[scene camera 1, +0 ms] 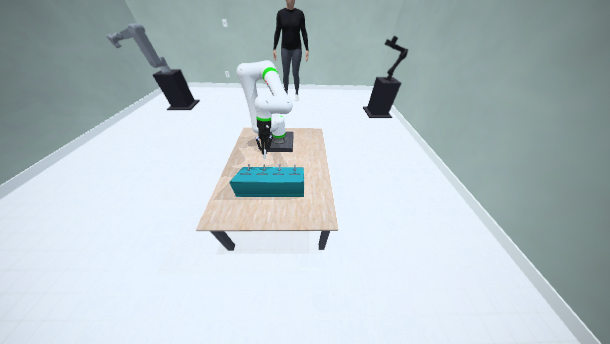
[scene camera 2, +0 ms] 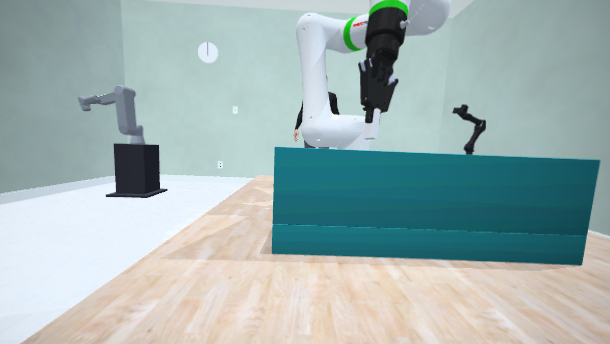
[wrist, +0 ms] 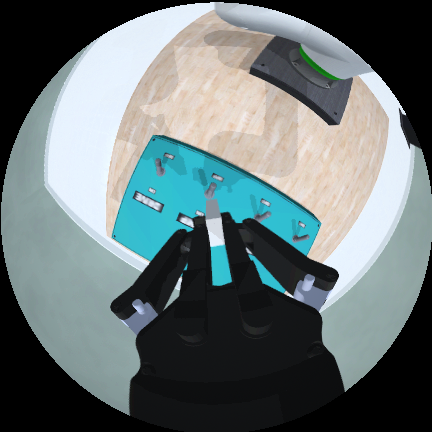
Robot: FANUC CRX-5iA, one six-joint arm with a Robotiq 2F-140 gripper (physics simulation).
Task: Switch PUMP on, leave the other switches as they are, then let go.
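Frame: origin at the arm's base, x back, y up, z left, level; centimetres.
Where they show: gripper, fingertip midpoint: (scene camera 1: 264,158) (scene camera 2: 369,138) (wrist: 212,209); arm's base at its link origin: (scene camera 1: 279,139) (wrist: 313,67).
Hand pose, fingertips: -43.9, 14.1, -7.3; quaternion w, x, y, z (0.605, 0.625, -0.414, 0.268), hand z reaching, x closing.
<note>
Things, the pixels of their top centre, and the offset from my fingertips, as dx, dy, dz. "spot": a spot on its surface instead. Level surfaces: height alone.
- DRIVE lever at its top centre: (wrist: 154,167) -0.3, -6.9, -13.6
- PUMP name plate at a spot on its surface: (wrist: 185,220) spot: -8.9, -7.8, -3.9
- FEED lever at its top centre: (wrist: 264,220) (scene camera 1: 279,165) -1.0, -6.9, +10.4
- end lever at its top centre: (wrist: 303,242) (scene camera 1: 294,165) -1.3, -6.9, +22.4
- wooden table at its surface level: dy -19.8
A teal switch box (scene camera 1: 270,188) (scene camera 2: 430,200) (wrist: 132,222) stands on the table. Its top has several small grey levers in a row. In the wrist view, the DRIVE lever (wrist: 159,167) is at the left end, and the second lever, PUMP (scene camera 1: 264,168) (wrist: 210,190), stands just beyond my fingertips. The PUMP name plate (wrist: 185,220) is partly hidden by a finger. The levers' exact lean is hard to tell. My gripper (scene camera 1: 264,155) (scene camera 2: 371,131) (wrist: 212,209) is shut with nothing held, pointing down above the box's robot side, apparently apart from PUMP.
The FEED lever (scene camera 1: 279,168) (wrist: 262,216) and the end lever (scene camera 1: 294,168) (wrist: 300,238) stand on PUMP's other side from DRIVE. The arm's dark base plate (scene camera 1: 287,146) (wrist: 280,65) is on the wooden table (scene camera 1: 270,217) (scene camera 2: 300,300) (wrist: 220,95) behind the box. A person (scene camera 1: 291,30) stands beyond.
</note>
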